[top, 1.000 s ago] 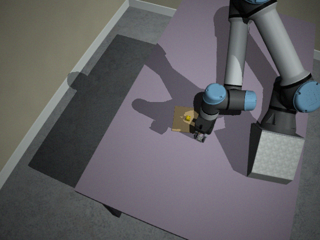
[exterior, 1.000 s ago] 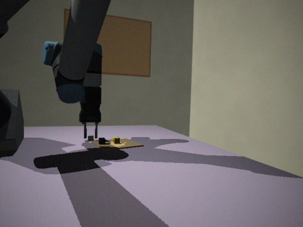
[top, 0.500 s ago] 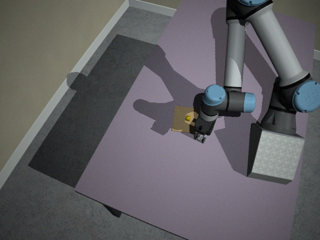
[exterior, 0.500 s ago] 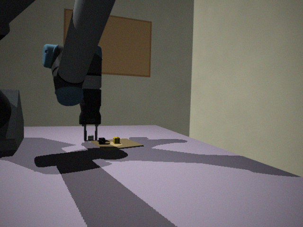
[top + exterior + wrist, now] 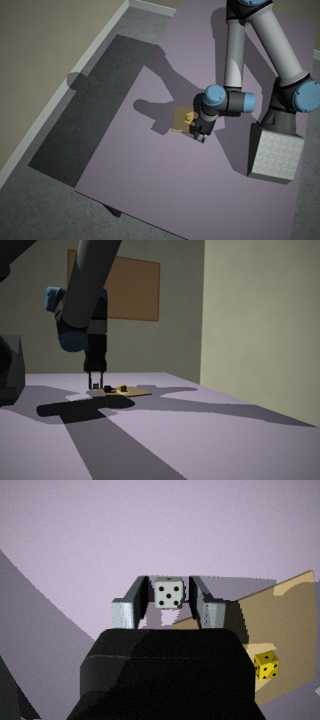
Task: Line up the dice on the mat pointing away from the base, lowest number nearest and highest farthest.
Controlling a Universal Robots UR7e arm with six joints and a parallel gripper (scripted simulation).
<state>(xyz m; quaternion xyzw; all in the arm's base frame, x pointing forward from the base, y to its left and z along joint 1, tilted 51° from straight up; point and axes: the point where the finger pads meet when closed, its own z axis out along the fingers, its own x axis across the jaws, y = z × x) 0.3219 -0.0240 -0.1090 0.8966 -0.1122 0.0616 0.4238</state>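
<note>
My gripper is now 1 cm above the white die. The rest, counted from my hand: tan mat: 9 cm to the right, 7 cm ahead, 2 cm below; yellow die: 9 cm to the right, 7 cm ahead, 1 cm below; black die: 9 cm to the right, 2 cm ahead, 1 cm below.
</note>
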